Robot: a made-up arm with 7 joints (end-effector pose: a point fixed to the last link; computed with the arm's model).
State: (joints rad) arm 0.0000 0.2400 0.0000 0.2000 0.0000 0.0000 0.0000
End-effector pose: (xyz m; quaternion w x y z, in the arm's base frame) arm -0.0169 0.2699 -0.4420 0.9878 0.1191 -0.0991 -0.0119
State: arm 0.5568 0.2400 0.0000 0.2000 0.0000 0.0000 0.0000
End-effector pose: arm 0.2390 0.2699 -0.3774 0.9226 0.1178 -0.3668 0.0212
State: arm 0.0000 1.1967 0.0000 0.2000 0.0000 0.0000 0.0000
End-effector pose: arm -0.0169 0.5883 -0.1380 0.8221 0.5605 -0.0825 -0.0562
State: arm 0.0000 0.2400 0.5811 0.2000 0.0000 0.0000 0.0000
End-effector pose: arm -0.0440 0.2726 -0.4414 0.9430 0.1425 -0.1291 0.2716
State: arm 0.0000 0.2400 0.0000 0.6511 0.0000 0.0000 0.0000
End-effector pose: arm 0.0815 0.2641 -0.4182 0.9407 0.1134 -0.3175 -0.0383
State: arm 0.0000 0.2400 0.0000 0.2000 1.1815 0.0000 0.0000
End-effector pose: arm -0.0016 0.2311 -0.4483 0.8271 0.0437 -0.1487 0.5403
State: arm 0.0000 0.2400 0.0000 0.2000 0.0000 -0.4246 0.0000
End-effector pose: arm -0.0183 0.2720 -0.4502 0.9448 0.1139 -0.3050 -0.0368
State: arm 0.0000 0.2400 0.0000 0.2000 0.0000 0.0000 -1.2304
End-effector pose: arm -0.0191 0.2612 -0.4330 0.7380 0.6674 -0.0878 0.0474
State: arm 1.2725 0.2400 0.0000 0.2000 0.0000 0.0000 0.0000
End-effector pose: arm 0.4524 0.2699 -0.1173 0.7357 0.1029 -0.6667 0.0612
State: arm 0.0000 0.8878 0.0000 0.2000 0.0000 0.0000 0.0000
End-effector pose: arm -0.0169 0.5198 -0.2682 0.8986 0.4273 -0.0902 -0.0429
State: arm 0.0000 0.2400 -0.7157 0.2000 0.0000 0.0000 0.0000
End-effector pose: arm 0.0075 0.2479 -0.4474 0.9295 0.0768 -0.0511 -0.3572
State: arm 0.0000 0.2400 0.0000 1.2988 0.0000 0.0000 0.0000
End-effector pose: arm 0.1828 0.2397 -0.3184 0.7907 0.0953 -0.6004 -0.0724
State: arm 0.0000 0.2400 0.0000 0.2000 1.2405 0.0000 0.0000
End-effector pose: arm 0.0002 0.2299 -0.4483 0.8108 0.0393 -0.1499 0.5645
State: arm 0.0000 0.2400 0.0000 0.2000 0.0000 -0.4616 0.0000
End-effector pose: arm -0.0182 0.2721 -0.4509 0.9390 0.1132 -0.3225 -0.0389
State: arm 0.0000 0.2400 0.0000 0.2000 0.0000 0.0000 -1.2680
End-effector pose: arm -0.0191 0.2608 -0.4330 0.7253 0.6811 -0.0869 0.0491
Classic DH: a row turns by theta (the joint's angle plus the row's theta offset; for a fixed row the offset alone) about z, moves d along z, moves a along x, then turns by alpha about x. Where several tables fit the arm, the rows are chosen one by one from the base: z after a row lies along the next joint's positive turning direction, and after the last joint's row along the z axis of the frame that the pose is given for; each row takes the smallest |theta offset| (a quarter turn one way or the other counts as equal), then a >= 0, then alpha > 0; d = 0 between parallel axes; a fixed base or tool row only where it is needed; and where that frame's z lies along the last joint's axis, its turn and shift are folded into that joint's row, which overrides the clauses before.
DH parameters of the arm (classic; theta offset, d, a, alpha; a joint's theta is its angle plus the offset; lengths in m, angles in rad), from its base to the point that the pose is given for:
base (fixed): 0 0.038 -0.002 1.5708
joint 1: -1.5708 -0.136 0.021 -1.5708
joint 2: -1.5708 -0.033 0.023 1.5708
joint 3: 1.5708 -0.251 0.014 1.5708
joint 4: 0 -0.036 -0.004 -1.5708
joint 5: 0 -0.234 -0.02 -1.5708
joint 6: -1.5708 -0.003 0.012 1.5708
joint 7: 1.5708 0.017 0.011 1.5708
tool (fixed): -1.5708 -0.001 0 0

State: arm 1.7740 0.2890 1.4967 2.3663 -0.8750 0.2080 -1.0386
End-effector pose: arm 0.1005 0.3205 -0.0254 0.2960 -0.3373 -0.0271 -0.8932
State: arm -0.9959 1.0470 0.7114 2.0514 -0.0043 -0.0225 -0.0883
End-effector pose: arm 0.0809 0.3764 -0.0424 0.5917 0.3459 -0.5851 -0.4334
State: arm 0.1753 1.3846 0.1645 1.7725 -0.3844 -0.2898 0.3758
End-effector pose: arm 0.1969 0.3862 0.0802 0.3137 0.4815 -0.4809 -0.6622
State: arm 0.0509 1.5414 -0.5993 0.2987 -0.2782 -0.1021 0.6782
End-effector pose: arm 0.0332 0.6191 -0.0019 0.8312 0.3388 0.2680 -0.3499
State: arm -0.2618 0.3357 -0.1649 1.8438 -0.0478 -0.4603 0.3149
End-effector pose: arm 0.1499 0.1925 -0.2545 0.5113 -0.0998 -0.7871 -0.3302
